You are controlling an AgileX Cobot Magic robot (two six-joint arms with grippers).
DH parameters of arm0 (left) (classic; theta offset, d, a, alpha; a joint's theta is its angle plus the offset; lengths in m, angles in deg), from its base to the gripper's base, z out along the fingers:
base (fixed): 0 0 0 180
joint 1: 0 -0.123 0 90
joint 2: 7.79 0 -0.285 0
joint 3: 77.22 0 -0.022 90
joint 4: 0 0.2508 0 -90
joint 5: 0 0 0.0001 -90
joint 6: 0 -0.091 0 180
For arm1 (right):
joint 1: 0 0.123 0 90
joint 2: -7.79 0 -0.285 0
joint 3: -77.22 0 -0.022 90
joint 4: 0 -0.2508 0 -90
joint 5: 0 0 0.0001 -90
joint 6: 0 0.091 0 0
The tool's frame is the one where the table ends.
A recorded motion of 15 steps. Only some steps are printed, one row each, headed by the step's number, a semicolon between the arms.
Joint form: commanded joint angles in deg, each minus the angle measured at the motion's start. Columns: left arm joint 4, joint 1, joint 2, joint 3, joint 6, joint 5; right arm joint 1, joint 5, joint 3, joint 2, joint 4, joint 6.
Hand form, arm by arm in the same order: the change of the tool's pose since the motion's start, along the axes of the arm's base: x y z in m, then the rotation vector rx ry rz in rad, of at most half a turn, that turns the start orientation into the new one. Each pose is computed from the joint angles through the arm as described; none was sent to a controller.
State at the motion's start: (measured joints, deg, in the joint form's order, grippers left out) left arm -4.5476 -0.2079 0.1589 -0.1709 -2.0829 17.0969; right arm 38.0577 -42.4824 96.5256 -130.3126 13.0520 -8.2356
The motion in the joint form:
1: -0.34 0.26 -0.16 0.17 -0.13 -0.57; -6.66 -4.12 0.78 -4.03 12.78 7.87
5: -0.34 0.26 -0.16 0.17 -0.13 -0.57; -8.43 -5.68 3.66 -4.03 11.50 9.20
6: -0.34 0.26 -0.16 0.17 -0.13 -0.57; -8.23 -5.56 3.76 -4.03 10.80 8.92
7: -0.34 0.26 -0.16 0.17 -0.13 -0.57; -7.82 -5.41 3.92 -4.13 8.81 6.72
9: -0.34 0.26 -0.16 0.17 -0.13 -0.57; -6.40 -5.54 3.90 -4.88 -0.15 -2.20
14: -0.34 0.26 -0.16 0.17 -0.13 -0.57; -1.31 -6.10 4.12 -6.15 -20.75 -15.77
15: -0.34 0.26 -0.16 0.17 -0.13 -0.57; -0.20 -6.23 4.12 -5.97 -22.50 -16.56
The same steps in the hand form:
1: 0.0001 -0.0003 0.0000 -0.0037 -0.0098 -0.0047; 0.0362 -0.0597 -0.0271 -0.1890 -0.0187 -0.1517
5: 0.0001 -0.0003 0.0000 -0.0037 -0.0098 -0.0047; 0.0485 -0.0687 -0.0155 -0.1554 -0.0279 -0.2269
6: 0.0001 -0.0003 0.0000 -0.0037 -0.0098 -0.0047; 0.0477 -0.0663 -0.0153 -0.1461 -0.0240 -0.2240
7: 0.0001 -0.0003 0.0000 -0.0037 -0.0098 -0.0047; 0.0453 -0.0612 -0.0162 -0.1332 -0.0072 -0.1963
9: 0.0001 -0.0003 0.0000 -0.0037 -0.0098 -0.0047; 0.0327 -0.0432 -0.0253 -0.0827 0.0856 -0.0954
14: 0.0001 -0.0003 0.0000 -0.0037 -0.0098 -0.0047; -0.0055 0.0112 -0.0360 0.1001 0.2654 0.0599
15: 0.0001 -0.0003 0.0000 -0.0037 -0.0098 -0.0047; -0.0124 0.0201 -0.0343 0.1185 0.2782 0.0794

